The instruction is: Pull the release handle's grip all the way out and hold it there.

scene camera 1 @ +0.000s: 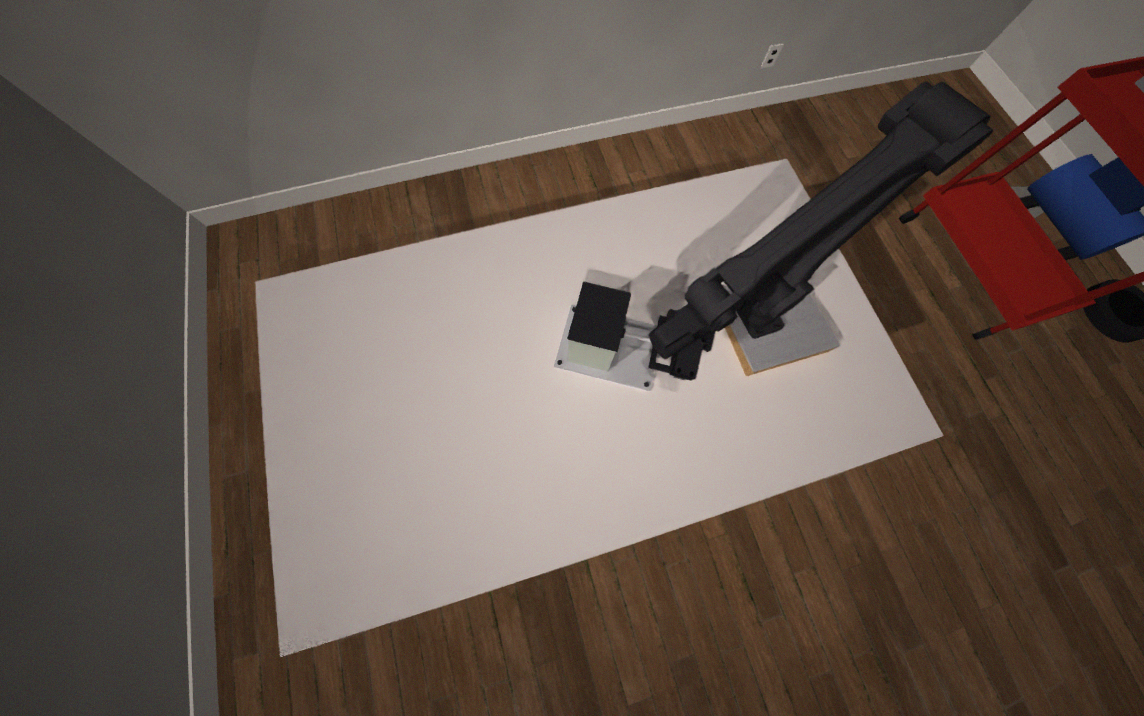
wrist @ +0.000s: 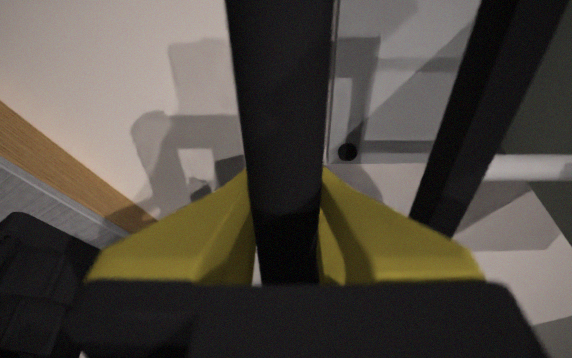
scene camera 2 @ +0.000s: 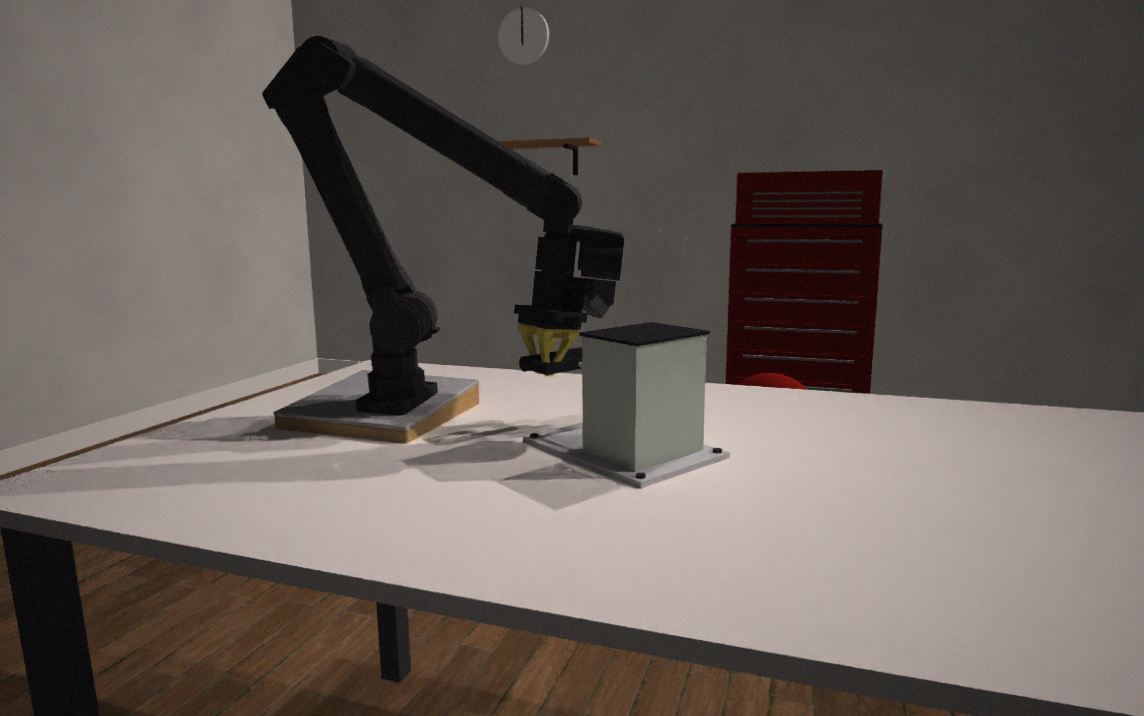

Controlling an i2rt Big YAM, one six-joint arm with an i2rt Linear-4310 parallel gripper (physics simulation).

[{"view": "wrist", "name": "my gripper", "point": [285, 178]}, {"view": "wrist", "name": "grey base plate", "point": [393, 75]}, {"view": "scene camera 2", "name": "my gripper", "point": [544, 374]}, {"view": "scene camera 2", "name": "grey base plate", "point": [567, 442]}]
